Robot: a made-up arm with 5 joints.
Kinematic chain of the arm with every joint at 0, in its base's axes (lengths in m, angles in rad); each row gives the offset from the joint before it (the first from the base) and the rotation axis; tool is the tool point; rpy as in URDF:
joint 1: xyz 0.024 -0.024 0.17 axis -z
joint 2: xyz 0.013 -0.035 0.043 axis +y
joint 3: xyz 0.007 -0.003 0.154 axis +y
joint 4: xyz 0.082 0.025 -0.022 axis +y
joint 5: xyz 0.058 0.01 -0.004 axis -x
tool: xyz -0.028 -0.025 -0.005 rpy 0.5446 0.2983 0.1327
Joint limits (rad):
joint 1: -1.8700..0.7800
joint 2: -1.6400..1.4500
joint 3: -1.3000..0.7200
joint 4: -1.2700..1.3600
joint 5: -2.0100..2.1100
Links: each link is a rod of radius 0.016 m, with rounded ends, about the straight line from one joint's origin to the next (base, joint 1, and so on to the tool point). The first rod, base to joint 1, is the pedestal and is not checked.
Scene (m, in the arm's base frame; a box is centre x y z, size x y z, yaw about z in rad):
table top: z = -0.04
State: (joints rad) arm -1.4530 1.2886 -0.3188 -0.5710 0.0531
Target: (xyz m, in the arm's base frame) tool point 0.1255 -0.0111 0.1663
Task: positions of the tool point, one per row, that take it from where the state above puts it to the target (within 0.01 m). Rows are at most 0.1 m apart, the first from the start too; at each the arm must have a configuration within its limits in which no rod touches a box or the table.
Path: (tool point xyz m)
1: 0.1202 0.1403 0.1433
2: 0.1415 0.0857 0.1434
3: 0.1418 0.0326 0.1511
4: 0.1255 -0.0111 0.1663

